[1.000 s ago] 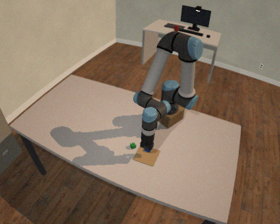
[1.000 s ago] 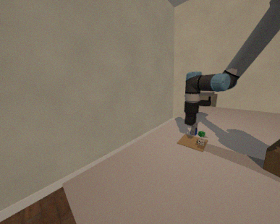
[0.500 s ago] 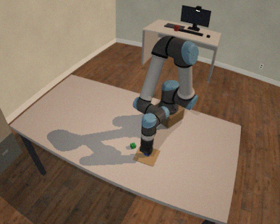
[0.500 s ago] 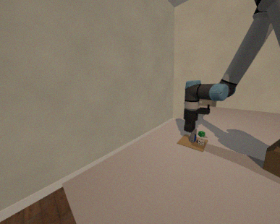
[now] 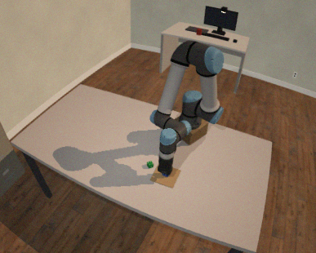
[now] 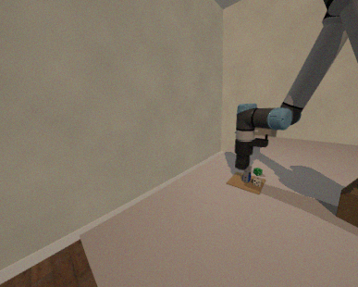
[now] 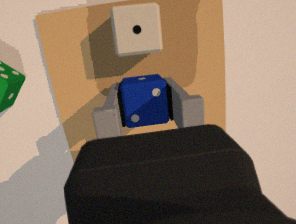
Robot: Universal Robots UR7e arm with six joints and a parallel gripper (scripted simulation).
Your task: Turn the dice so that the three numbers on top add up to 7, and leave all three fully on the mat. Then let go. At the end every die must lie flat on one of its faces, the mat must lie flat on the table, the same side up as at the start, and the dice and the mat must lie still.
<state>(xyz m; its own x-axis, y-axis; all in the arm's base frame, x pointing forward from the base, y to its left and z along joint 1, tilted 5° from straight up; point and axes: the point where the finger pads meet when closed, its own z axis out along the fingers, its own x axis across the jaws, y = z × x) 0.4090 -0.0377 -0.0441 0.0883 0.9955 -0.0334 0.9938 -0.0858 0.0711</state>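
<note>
Now: the blue die right at my hand. Also, from my hand: white die 5 cm behind, 1 cm below; green die 3 cm behind, 11 cm to the right, 1 cm below; tan mat 3 cm below.
</note>
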